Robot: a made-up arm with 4 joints.
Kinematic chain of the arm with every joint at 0, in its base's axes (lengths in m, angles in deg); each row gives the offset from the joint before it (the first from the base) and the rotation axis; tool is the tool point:
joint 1: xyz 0 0 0.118 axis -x
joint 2: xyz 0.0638 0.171 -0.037 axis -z
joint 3: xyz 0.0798 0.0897 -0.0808 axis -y
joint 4: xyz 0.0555 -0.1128 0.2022 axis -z
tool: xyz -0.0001 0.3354 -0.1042
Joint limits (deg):
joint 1: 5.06..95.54
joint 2: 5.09..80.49
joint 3: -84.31..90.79
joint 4: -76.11..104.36
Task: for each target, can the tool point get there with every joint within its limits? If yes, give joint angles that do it. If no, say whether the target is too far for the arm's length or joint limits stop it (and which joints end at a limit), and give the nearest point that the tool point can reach.
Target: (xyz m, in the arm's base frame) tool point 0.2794 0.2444 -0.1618
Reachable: yes | joints 65.57 37.56 69.74 26.16
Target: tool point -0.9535 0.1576 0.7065
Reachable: no: too far | nearest point -0.0447 0.1864 0.3638 | short by 0.972 m
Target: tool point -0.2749 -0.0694 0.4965
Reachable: no: joint limits stop it (at a limit: joint 1, joint 2, joint 4) | nearest point -0.0106 -0.0046 0.3805 | short by 0.296 m
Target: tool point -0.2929 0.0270 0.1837
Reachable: no: joint limits stop it (at a limit: joint 1, joint 2, joint 4) | nearest point -0.1136 0.2432 0.0944 | short by 0.295 m
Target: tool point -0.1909 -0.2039 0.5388
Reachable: no: joint limits stop it (at a limit: joint 1, joint 2, joint 4) | nearest point 0.0347 -0.1959 0.4362 | short by 0.248 m
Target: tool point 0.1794 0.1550 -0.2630
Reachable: yes | joints 73.47 13.61 -43.69 -32.77
